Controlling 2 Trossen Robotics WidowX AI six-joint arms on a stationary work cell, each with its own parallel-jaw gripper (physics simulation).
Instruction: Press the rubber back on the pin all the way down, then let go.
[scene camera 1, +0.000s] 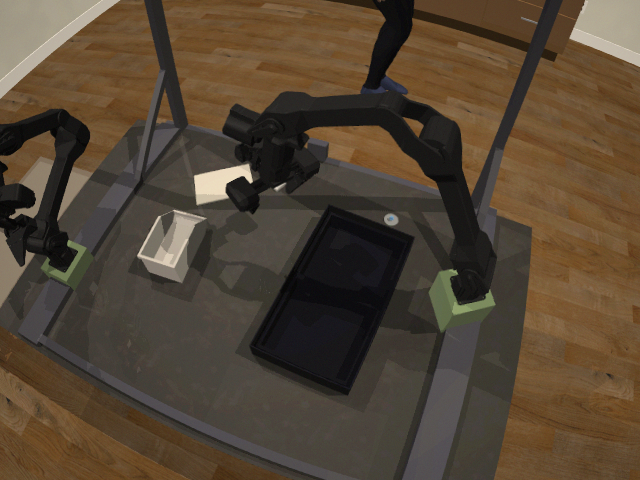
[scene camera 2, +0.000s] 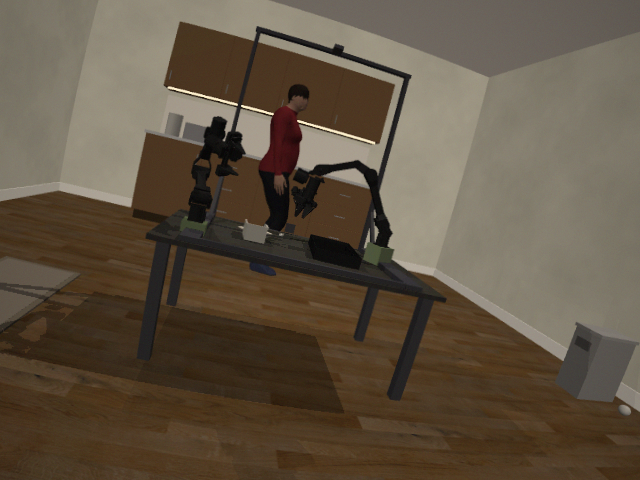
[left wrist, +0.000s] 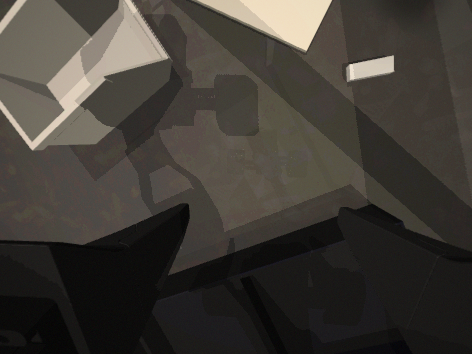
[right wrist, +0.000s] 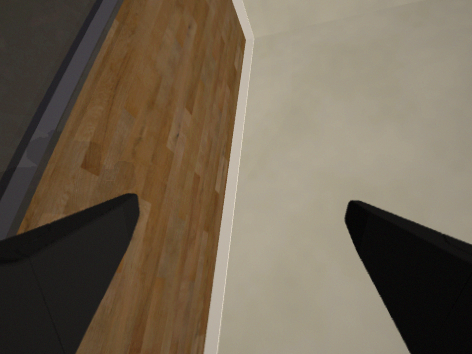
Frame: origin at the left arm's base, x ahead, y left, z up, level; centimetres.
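Seen in the pictures: left gripper, fingertip midpoint: (scene camera 1: 269, 202) (scene camera 2: 298, 217) (left wrist: 262, 212); right gripper, fingertip midpoint: (scene camera 1: 6, 262) (scene camera 2: 241, 164) (right wrist: 244, 207); left arm's base, link origin: (scene camera 1: 467, 288) (scene camera 2: 381, 245); right arm's base, link origin: (scene camera 1: 63, 258) (scene camera 2: 195, 220).
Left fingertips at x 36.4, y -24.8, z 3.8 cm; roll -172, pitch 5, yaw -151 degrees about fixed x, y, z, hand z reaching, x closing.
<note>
Pixels of each thing's middle, then the offset from my left fingertips to it.
- pin, body centre: (scene camera 1: 391, 217) dy -0.6, dx -28.1, dz -12.2 cm
- two-compartment black tray, body centre: (left wrist: 265, 328) (scene camera 1: 337, 294) (scene camera 2: 332, 250) dy +17.6, dx -11.2, dz -10.6 cm
- white bin, body centre: (left wrist: 87, 70) (scene camera 1: 174, 241) (scene camera 2: 254, 230) dy -0.5, dx +23.0, dz -9.6 cm
- cream card, body centre: (scene camera 1: 223, 184) dy -18.5, dx +10.9, dz -12.9 cm
- small white block, body centre: (left wrist: 369, 69) (scene camera 1: 281, 184) dy -15.5, dx -3.7, dz -12.7 cm
The pin (scene camera 1: 390, 219) lies on the table just beyond the black tray's back right end, as a small pale disc with a light blue piece at its middle. How far the rubber back sits down is too small to tell. It does not show in the left wrist view. My left gripper (scene camera 1: 272, 199) (scene camera 2: 303, 211) (left wrist: 262, 212) is open and empty, high above the table between the white bin and the black tray, well to the left of the pin. My right gripper (scene camera 2: 239, 163) (right wrist: 244, 207) is open and empty, raised over the left end, facing floor and wall.
The two-compartment black tray (scene camera 1: 369, 223) (scene camera 2: 333, 257) (left wrist: 260, 250) lies right of the middle. A white bin (scene camera 1: 170, 271) (scene camera 2: 254, 232) stands at the left. A cream card (scene camera 1: 211, 186) (left wrist: 280, 20) and a small white block (scene camera 1: 280, 187) (left wrist: 372, 68) lie towards the back.
</note>
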